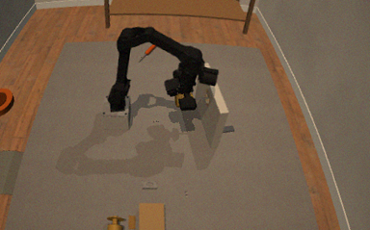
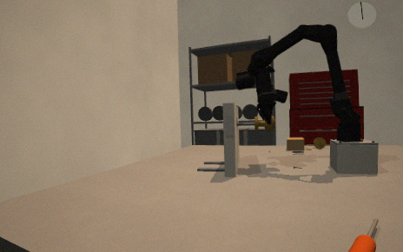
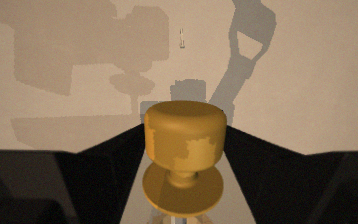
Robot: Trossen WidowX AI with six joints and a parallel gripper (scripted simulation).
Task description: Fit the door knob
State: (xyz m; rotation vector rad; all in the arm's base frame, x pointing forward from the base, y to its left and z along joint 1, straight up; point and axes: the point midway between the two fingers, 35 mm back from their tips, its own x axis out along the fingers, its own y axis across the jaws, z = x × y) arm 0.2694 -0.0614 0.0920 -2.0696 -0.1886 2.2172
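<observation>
Right now the wood door panel is 13 cm ahead of my hand, 5 cm below it and 1 cm to the left of it. Round my hand: tan block 46 cm to the right, 19 cm behind, 16 cm below; then orange-handled tool 55 cm to the left, 18 cm below, 9 cm behind.
</observation>
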